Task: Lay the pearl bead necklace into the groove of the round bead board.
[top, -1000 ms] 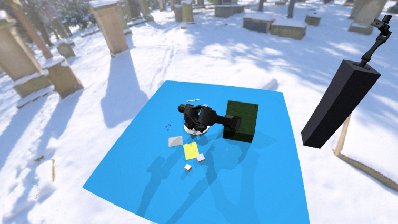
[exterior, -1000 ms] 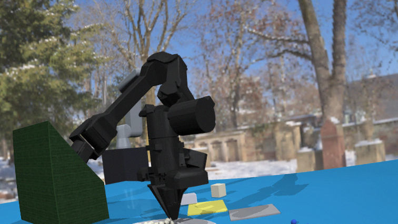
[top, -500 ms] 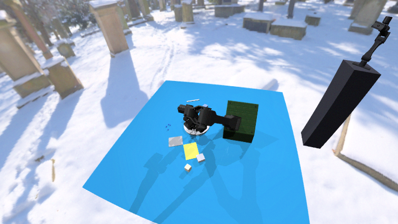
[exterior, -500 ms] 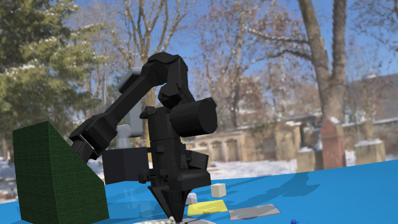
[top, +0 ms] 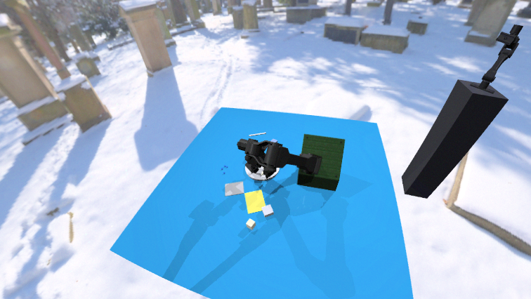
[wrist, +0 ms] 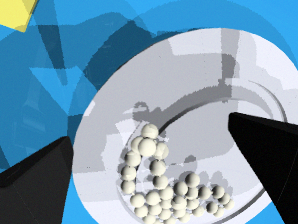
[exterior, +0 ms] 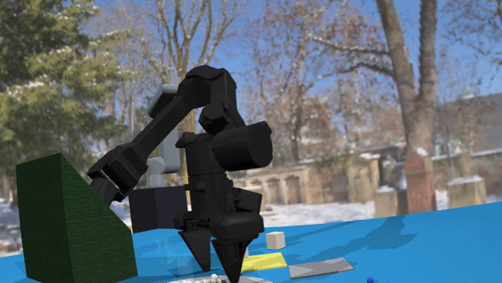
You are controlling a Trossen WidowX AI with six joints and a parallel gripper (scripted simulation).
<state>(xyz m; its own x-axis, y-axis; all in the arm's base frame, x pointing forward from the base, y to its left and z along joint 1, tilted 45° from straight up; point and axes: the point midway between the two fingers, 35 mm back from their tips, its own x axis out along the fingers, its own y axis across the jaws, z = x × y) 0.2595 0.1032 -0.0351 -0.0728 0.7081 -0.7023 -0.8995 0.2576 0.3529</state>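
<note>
Right now the round white bead board is 6 cm to the right of my gripper tip, 2 cm ahead of it and 1 cm below it. Also, from my gripper tip: yellow tile (16 cm to the left, 3 cm behind, 2 cm below); then red object (17 cm to the right, 13 cm ahead, 1 cm below); then grey tile (13 cm to the left, 11 cm ahead, 2 cm below).
</note>
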